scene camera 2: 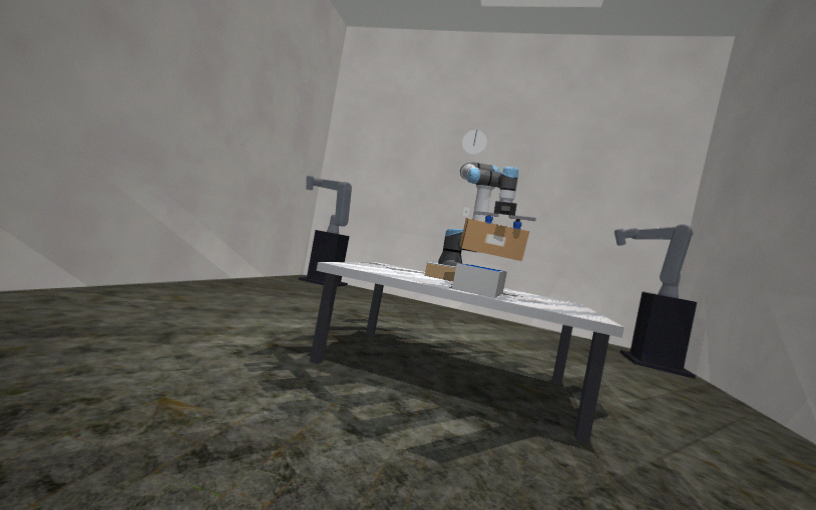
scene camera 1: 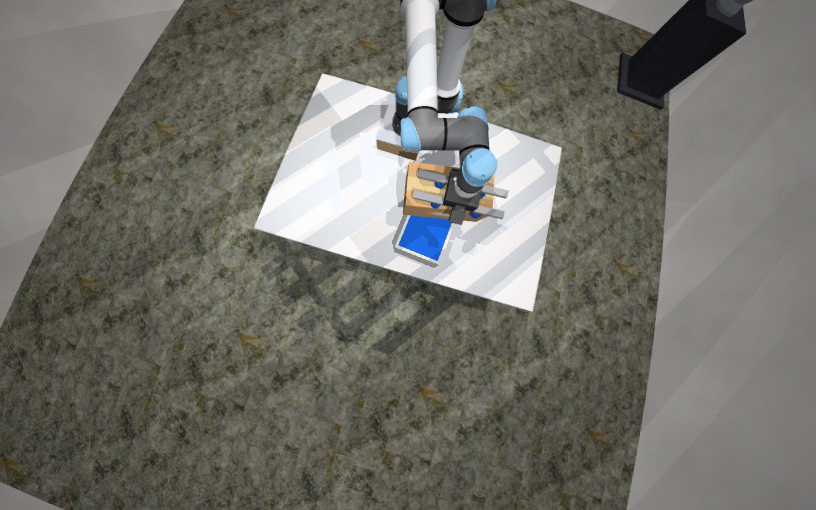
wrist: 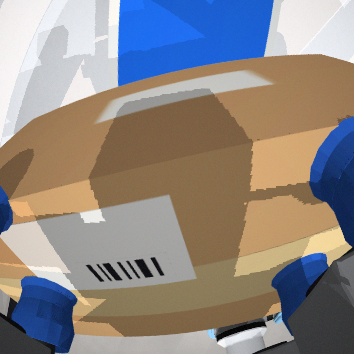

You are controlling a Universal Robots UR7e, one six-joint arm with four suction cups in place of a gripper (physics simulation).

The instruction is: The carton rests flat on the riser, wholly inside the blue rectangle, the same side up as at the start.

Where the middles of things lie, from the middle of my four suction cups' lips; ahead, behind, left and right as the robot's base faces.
Labels:
The brown carton [scene camera 2: 479, 236] is 80 mm below my suction cup, 40 mm behind it and 30 mm to the right of it. From my suction cup the other things lie so: grey riser [scene camera 2: 489, 282] 300 mm below, 50 mm to the right, 10 mm ahead.

